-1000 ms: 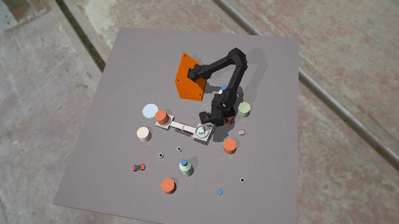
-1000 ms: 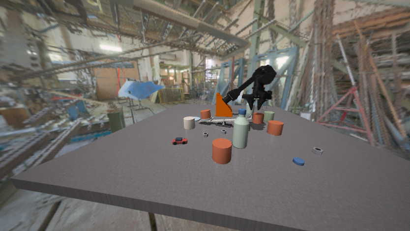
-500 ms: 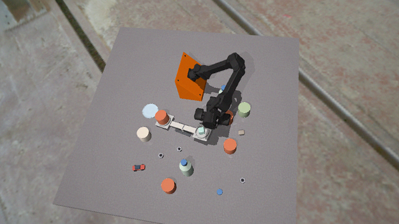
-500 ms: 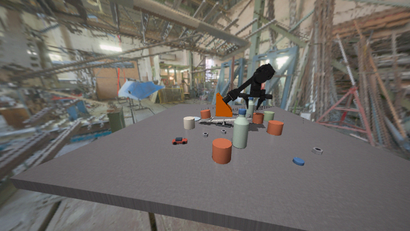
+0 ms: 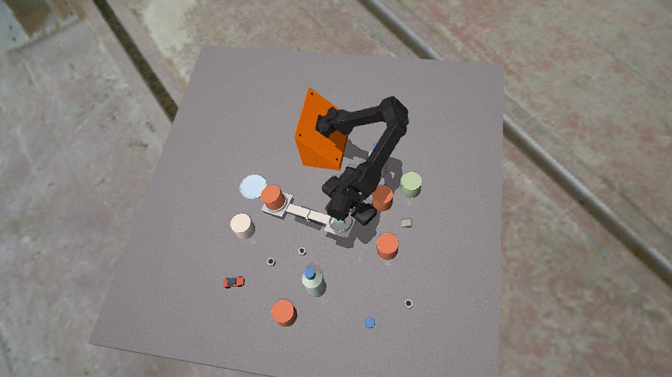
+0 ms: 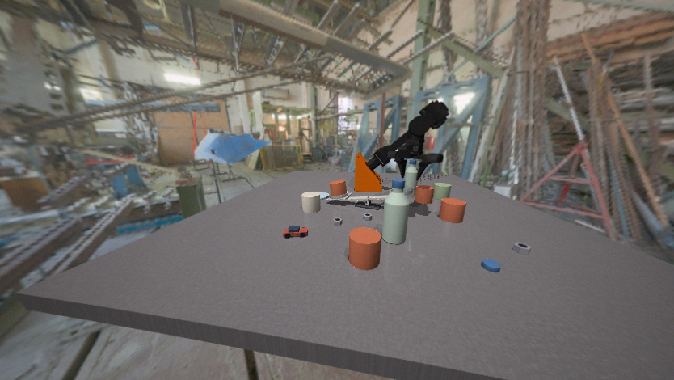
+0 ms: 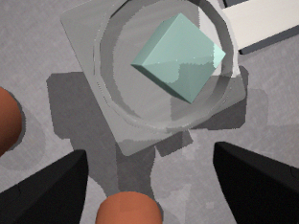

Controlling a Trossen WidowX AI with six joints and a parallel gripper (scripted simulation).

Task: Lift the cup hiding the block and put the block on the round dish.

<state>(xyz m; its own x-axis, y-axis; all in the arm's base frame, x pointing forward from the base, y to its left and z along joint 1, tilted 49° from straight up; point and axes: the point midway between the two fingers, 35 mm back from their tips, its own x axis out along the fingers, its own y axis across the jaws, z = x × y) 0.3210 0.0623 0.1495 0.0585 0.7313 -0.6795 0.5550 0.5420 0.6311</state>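
The pale blue round dish lies 39 cm to the right of my gripper tip, 12 cm below it and 10 cm behind it. The rest, counted from my gripper tip: green cup 20 cm to the left, 17 cm behind, 8 cm below; then cream cup 39 cm to the right, 8 cm below, 7 cm ahead; then blue disc 32 cm ahead, 12 cm below, 11 cm to the left.
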